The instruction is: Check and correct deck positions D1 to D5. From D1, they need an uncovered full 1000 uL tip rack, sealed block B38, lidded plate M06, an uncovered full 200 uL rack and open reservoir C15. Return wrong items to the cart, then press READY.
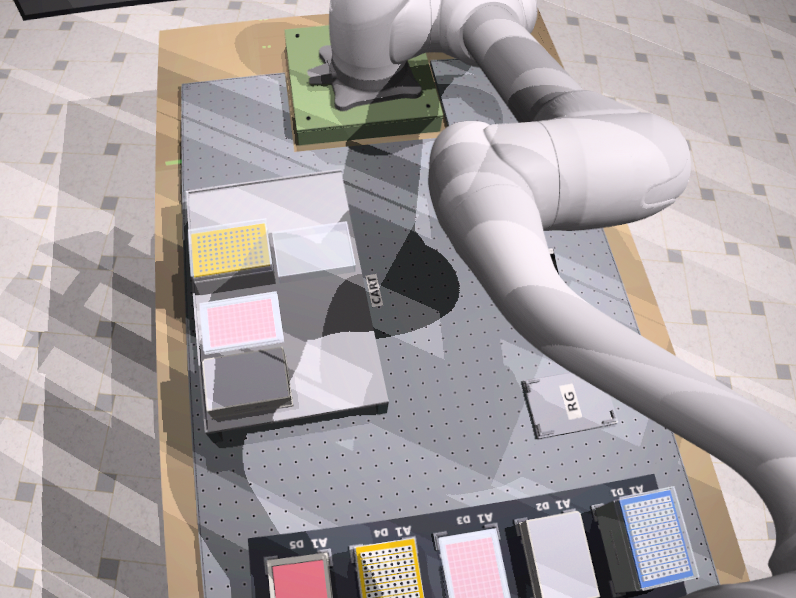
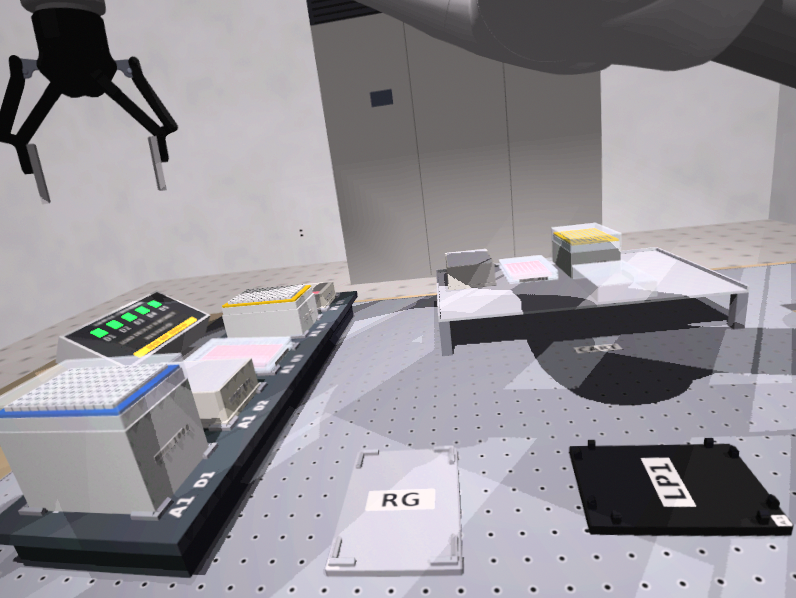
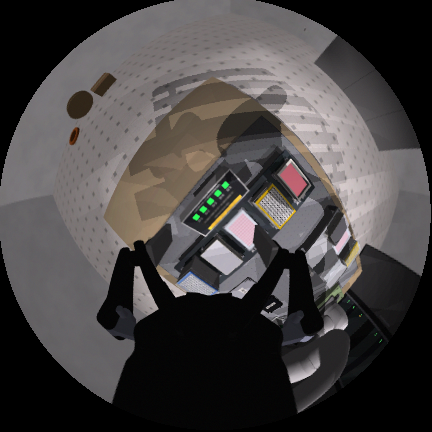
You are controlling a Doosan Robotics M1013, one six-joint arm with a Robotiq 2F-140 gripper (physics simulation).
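Where they show: gripper, fingertip midpoint: (image 2: 107,196) (image 3: 212,233); arm's base at its link origin: (image 1: 369,73) (image 3: 326,305).
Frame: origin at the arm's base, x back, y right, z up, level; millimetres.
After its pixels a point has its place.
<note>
My gripper (image 2: 101,186) @(y 108, x -1116, z 262 mm) (image 3: 212,233) @(y 108, x -1116, z 262 mm) is open and empty, high above the deck. A blue-rimmed tip rack (image 1: 657,537) @(y -139, x -1017, z 114 mm) (image 2: 90,389) @(y -166, x -997, z 114 mm) (image 3: 197,284) @(y -121, x -1026, z 114 mm) stands at D1. A plain pale block (image 1: 561,553) @(y -19, x -995, z 53 mm) (image 2: 222,383) @(y -49, x -947, z 53 mm) (image 3: 221,256) @(y -12, x -1008, z 53 mm) is at D2. A pink plate under a clear lid (image 1: 473,566) @(y 104, x -974, z 30 mm) (image 2: 241,352) @(y 92, x -980, z 30 mm) (image 3: 242,228) @(y 104, x -1006, z 31 mm) is at D3. A yellow-rimmed tip rack (image 1: 389,569) @(y 224, x -947, z 75 mm) (image 2: 270,308) @(y 184, x -957, z 61 mm) (image 3: 275,206) @(y 225, x -977, z 75 mm) is at D4. A reservoir with a red surface (image 1: 299,579) @(y 347, x -925, z 26 mm) (image 2: 324,294) @(y 318, x -898, z 36 mm) (image 3: 293,178) @(y 355, x -957, z 26 mm) is at D5. A panel (image 2: 133,325) @(y 109, x -1133, z 82 mm) (image 3: 216,202) @(y 130, x -1129, z 82 mm) shows several green lamps and a yellow bar.
The cart (image 1: 337,402) @(y 231, x -683, z 22 mm) (image 2: 476,308) @(y 183, x -641, z 21 mm) holds a yellow rack (image 1: 230,249) @(y 341, x -416, z 92 mm) (image 2: 585,247) @(y 280, x -431, z 74 mm), a clear lid-like item (image 1: 314,249) @(y 207, x -422, z 47 mm), a pink plate (image 1: 241,321) @(y 349, x -519, z 38 mm) (image 2: 527,268) @(y 321, x -523, z 38 mm) and a grey block (image 1: 246,378) @(y 357, x -625, z 63 mm) (image 2: 469,268) @(y 296, x -632, z 57 mm). The RG pad (image 1: 546,411) @(y -104, x -772, z -31 mm) (image 2: 402,534) @(y -190, x -766, z -31 mm) and the LP1 pad (image 2: 611,495) @(y -177, x -592, z -29 mm) lie on the table.
</note>
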